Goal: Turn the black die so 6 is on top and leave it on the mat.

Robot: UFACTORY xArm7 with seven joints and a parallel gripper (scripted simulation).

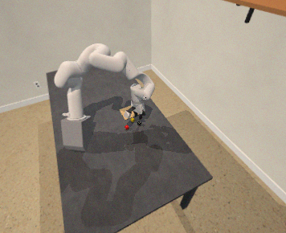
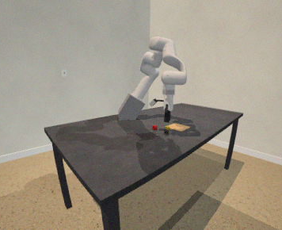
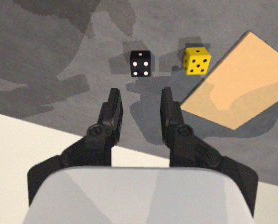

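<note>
The black die lies 90 mm below my hand. From my hand the other things lie so: yellow die: 90 mm below, 50 mm to the left, 50 mm behind; red die: 110 mm behind, 90 mm below, 20 mm to the right; mat: 160 mm to the left, 100 mm below, 60 mm behind.
</note>
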